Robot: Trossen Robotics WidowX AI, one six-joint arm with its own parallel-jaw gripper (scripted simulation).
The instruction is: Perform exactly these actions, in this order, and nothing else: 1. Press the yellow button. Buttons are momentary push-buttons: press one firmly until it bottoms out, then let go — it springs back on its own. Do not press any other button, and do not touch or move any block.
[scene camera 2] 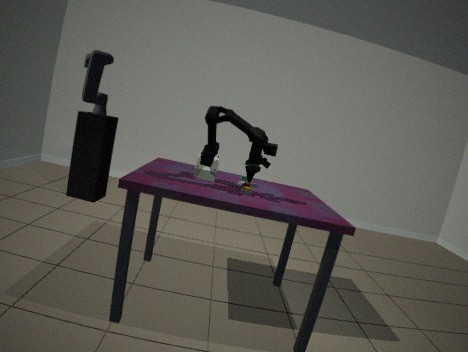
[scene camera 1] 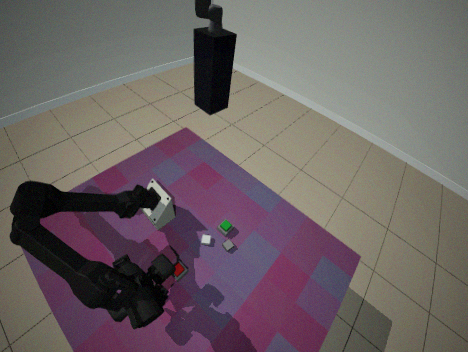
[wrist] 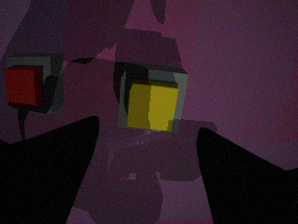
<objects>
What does my gripper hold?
Nothing.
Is my gripper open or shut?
Open.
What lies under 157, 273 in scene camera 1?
My gripper.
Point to a yellow button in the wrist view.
At 151, 104
</objects>
